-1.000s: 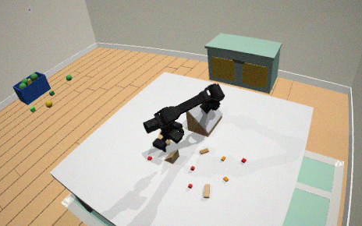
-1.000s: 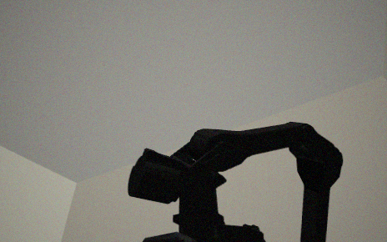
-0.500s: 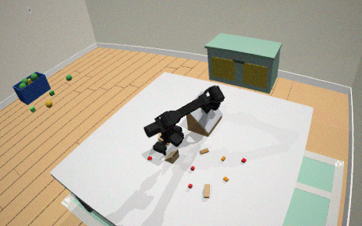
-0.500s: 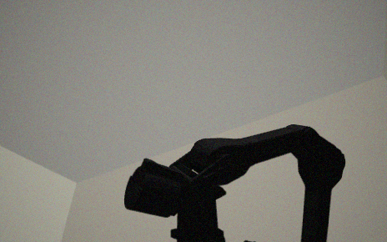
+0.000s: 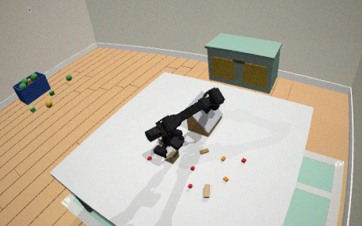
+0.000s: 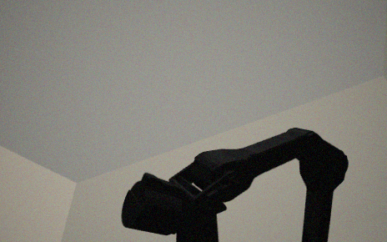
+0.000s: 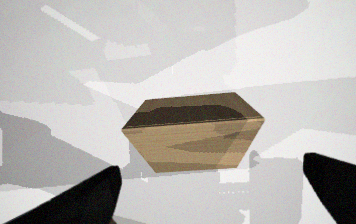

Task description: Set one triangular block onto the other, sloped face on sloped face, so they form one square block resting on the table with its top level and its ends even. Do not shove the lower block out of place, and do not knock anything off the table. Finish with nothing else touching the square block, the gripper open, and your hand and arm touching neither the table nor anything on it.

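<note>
Now: the wooden triangular block 1 cm behind my gripper tip, 1 cm to the left of it and 4 cm below it.
</note>
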